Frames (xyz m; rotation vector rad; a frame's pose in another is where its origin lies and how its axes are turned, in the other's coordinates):
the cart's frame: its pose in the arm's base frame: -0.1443 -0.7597 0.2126 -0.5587 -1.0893 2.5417
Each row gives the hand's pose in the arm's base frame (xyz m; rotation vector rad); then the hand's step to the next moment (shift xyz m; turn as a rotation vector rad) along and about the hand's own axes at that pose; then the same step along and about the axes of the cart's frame.
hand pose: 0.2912 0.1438 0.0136 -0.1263 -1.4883 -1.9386
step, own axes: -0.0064 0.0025 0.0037 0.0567 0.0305 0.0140
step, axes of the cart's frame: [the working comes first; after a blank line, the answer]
step, axes of the arm's base frame: 0.0051 0.0059 0.0004 -0.0306 -0.0167 0.0559

-0.0020 -0.0048 -0.0058 0.0068 -0.0263 0.0600
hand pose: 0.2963 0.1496 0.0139 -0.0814 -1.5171 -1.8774
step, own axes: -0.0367 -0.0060 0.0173 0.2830 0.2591 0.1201
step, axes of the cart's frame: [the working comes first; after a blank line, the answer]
step, axes of the arm's base frame: 0.0176 0.0331 -0.0166 -0.1122 -0.0455 0.3834

0.0027 -0.0118 -0.0392 -0.0085 -0.2388 0.3234
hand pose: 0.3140 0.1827 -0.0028 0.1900 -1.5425 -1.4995
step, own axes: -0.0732 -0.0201 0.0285 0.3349 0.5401 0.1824
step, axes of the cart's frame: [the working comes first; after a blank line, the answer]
step, axes of the arm's base frame: 0.0105 0.0645 -0.0480 -0.0486 0.0298 0.6587

0.0296 -0.0084 -0.0750 -0.0937 -0.5008 0.4214
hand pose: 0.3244 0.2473 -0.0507 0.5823 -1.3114 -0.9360
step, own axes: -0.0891 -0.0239 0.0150 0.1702 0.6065 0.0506
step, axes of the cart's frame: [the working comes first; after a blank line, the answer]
step, axes of the arm's base frame: -0.0195 0.0642 -0.0651 0.0971 0.1843 0.5967

0.0595 0.0086 -0.0716 -0.1399 -0.5762 0.2187
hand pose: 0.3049 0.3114 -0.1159 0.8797 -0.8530 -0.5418
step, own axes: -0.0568 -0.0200 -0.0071 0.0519 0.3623 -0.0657
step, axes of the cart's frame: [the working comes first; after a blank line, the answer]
step, axes of the arm's base frame: -0.0275 0.0330 -0.0428 0.1091 0.1880 0.3017

0.0479 0.0137 -0.0345 -0.0821 -0.3619 0.0240
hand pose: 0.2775 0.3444 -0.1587 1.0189 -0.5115 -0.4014
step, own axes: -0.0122 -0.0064 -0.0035 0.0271 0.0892 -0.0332
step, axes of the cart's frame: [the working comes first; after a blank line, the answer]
step, axes of the arm's base frame: -0.0084 0.0060 -0.0097 0.0483 0.0504 0.0701

0.0122 0.0044 -0.0059 -0.0362 -0.0916 -0.0093
